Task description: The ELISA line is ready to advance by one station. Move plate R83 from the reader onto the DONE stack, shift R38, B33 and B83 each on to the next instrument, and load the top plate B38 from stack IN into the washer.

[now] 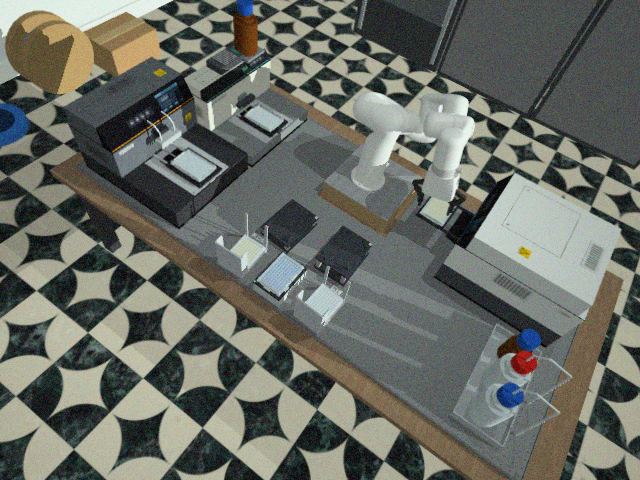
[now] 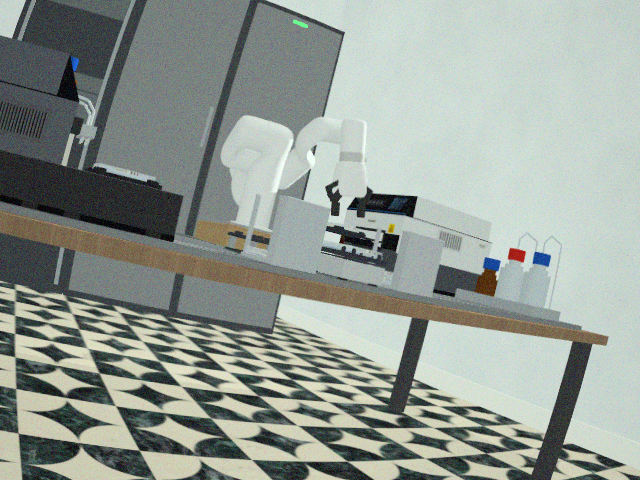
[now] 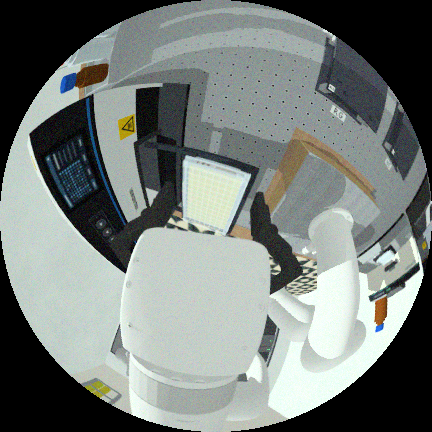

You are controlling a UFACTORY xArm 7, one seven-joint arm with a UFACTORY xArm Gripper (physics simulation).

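Places are measured from the arm's base along level axes (x up, y left, z back), in millimetres.
Where they show: gripper, fingertip midpoint: [image 1: 434,208] [image 2: 347,216] [image 3: 212,194]; arm's base, origin of the base link: [image 1: 367,178] [image 3: 330,226].
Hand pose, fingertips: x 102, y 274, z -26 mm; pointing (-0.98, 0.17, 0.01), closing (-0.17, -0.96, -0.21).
Things, the pixels of their centre, and the offset from my fingertips. "*": a spot on its surface instead.
- pale yellow plate, body centre: [image 3: 208,200] [image 2: 340,227] [image 1: 439,207] dx -33, dy +4, dz +46 mm
- white reader, body centre: [image 3: 91,167] [image 2: 416,246] [image 1: 525,256] dx -28, dy +309, dz +79 mm
- bluish plate, body centre: [image 2: 349,249] [image 1: 280,273] dx -102, dy -216, dz -487 mm
- white plate, body centre: [image 1: 320,305] dx -136, dy -66, dz -466 mm
- clear tray with capped bottles, body centre: [image 2: 517,270] [image 1: 520,372] dx -40, dy +475, dz -274 mm
- amber bottle, surface spot: [image 1: 245,33] * dx +158, dy -900, dz +15 mm
My gripper [image 1: 435,207] [image 2: 347,214] [image 3: 212,194] is open and empty, above a pale yellow plate [image 1: 438,212] [image 3: 214,196], with one finger toward each side of it. This plate lies in the dark carrier at the front of the white reader [image 1: 542,222] [image 2: 454,222] [image 3: 115,125]. A pale plate [image 1: 192,165] [image 2: 126,173] sits on the dark instrument with tubes. Another pale plate [image 1: 264,118] sits on the back left instrument. A bluish plate [image 1: 281,274] lies between two white-posted holders, one with a cream plate [image 1: 248,249], one with a white plate [image 1: 324,301]. Plate names are not readable.
Two dark flat blocks [image 1: 290,223] [image 1: 343,253] stand between the arm's wooden base [image 1: 356,209] and the holders. A clear tray with capped bottles [image 1: 523,362] [image 2: 515,273] stands at the right end. An amber bottle [image 1: 245,33] stands on the back left instrument.
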